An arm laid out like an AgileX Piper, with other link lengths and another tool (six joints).
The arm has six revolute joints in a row. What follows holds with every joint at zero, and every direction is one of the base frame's.
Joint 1 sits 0.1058 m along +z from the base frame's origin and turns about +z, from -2.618 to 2.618 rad.
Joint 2 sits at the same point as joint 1 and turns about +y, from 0 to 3.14 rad.
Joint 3 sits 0.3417 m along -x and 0.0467 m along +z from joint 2 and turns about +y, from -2.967 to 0 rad.
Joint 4 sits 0.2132 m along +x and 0.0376 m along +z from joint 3 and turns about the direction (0.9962, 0, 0.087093), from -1.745 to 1.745 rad.
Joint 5 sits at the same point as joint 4 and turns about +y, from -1.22 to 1.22 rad.
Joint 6 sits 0.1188 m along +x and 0.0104 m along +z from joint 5 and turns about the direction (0.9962, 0, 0.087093), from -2.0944 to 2.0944 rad.
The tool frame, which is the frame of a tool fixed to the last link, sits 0.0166 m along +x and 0.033 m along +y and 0.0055 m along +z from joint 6; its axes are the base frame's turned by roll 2.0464, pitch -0.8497 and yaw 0.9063 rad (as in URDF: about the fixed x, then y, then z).
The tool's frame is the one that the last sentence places.
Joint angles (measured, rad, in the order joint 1, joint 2, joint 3, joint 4, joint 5, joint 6), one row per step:
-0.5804 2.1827 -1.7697 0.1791 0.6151 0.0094
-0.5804 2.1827 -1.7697 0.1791 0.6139 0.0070
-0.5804 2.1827 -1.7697 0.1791 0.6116 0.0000
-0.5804 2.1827 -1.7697 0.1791 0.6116 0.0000
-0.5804 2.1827 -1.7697 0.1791 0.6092 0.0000
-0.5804 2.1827 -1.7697 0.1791 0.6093 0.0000
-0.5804 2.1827 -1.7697 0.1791 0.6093 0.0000
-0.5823 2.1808 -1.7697 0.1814 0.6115 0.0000
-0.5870 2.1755 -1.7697 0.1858 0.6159 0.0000
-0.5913 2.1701 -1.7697 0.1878 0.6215 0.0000
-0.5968 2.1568 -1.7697 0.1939 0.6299 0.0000
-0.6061 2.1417 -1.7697 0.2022 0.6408 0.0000
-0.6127 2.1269 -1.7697 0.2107 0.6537 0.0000
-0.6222 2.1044 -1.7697 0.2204 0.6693 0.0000
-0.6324 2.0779 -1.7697 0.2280 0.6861 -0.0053
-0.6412 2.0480 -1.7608 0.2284 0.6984 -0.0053
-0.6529 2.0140 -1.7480 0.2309 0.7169 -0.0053
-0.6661 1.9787 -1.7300 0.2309 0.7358 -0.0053
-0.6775 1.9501 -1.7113 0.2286 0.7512 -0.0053
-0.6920 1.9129 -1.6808 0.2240 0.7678 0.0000
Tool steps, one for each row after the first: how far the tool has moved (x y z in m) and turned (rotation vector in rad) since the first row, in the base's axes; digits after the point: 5 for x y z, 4 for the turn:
0.00005 -0.00004 0.00005 -0.0020 -0.0004 0.0017
0.00011 -0.00006 0.00011 -0.0072 -0.0005 0.0069
0.00011 -0.00006 0.00011 -0.0072 -0.0005 0.0069
0.00030 -0.00024 0.00031 -0.0087 -0.0024 0.0065
0.00029 -0.00023 0.00030 -0.0086 -0.0023 0.0065
0.00029 -0.00023 0.00030 -0.0086 -0.0023 0.0065
-0.00041 -0.00074 0.00123 -0.0065 -0.0034 0.0043
-0.00218 -0.00209 0.00387 -0.0034 -0.0066 -0.0011
-0.00409 -0.00325 0.00636 -0.0015 -0.0078 -0.0050
-0.00705 -0.00402 0.01296 0.0009 -0.0155 -0.0109
-0.01131 -0.00603 0.02036 0.0054 -0.0239 -0.0205
-0.01505 -0.00654 0.02742 0.0115 -0.0308 -0.0270
-0.02059 -0.00734 0.03824 0.0156 -0.0426 -0.0357
-0.02724 -0.00774 0.05071 0.0134 -0.0544 -0.0398
-0.03501 -0.00713 0.06214 0.0088 -0.0624 -0.0458
-0.04494 -0.00614 0.07374 0.0094 -0.0669 -0.0538
-0.05623 -0.00498 0.08389 0.0103 -0.0665 -0.0628
-0.06614 -0.00386 0.09047 0.0117 -0.0614 -0.0705
-0.07931 -0.00194 0.09708 0.0169 -0.0528 -0.0849

